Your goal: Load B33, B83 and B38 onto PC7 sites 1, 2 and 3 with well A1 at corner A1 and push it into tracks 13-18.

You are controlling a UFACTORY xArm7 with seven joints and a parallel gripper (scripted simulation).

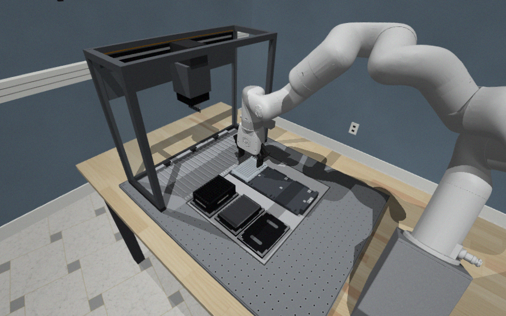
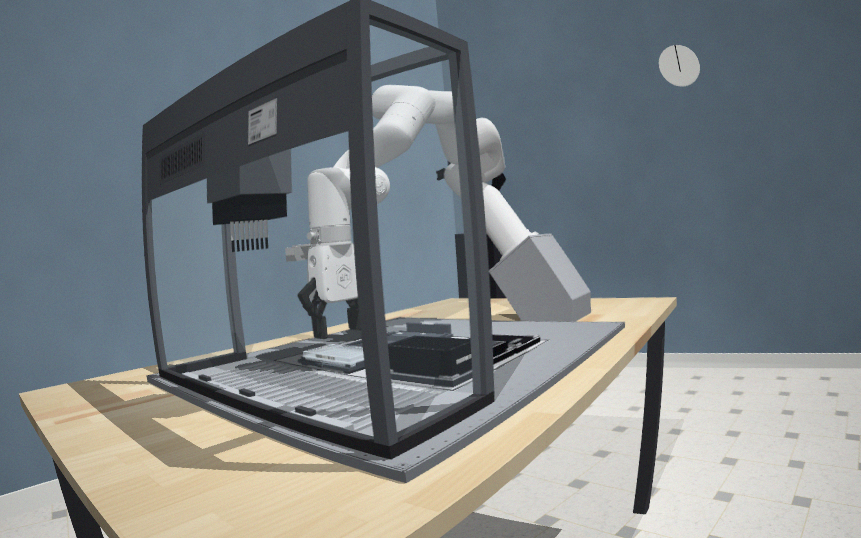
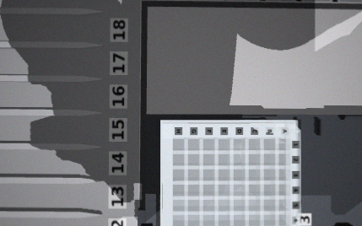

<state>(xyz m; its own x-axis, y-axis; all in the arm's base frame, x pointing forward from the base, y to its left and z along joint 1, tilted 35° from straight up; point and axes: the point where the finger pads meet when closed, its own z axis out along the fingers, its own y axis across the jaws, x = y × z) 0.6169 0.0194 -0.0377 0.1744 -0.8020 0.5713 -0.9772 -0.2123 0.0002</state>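
My hand is 50 mm above the 96-well plate B38. Round my hand: carrier PC7: 110 mm behind, 20 mm to the right, 50 mm below; then nest S3: 40 mm behind, 190 mm to the left, 60 mm below; then white corner mark: 180 mm behind, 100 mm to the left, 50 mm below.
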